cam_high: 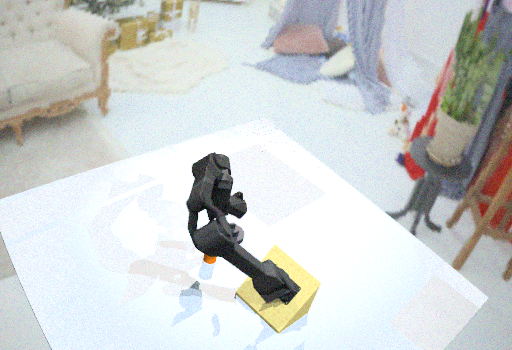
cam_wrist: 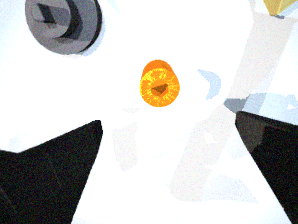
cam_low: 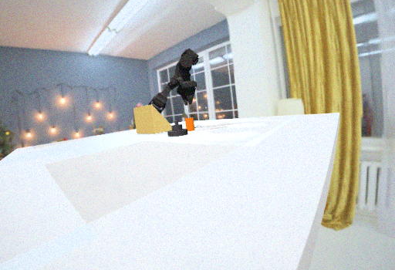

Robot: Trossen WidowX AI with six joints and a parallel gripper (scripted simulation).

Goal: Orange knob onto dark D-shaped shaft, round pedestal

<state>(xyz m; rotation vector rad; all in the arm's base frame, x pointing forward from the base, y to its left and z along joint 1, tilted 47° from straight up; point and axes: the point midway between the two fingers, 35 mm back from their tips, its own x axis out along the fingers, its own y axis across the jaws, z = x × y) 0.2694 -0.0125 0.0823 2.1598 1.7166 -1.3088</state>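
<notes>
Now: the orange knob 9 cm below my gripper tip. Round my gripper tip: pedestal (13 cm to the right, 9 cm below, 4 cm ahead).
</notes>
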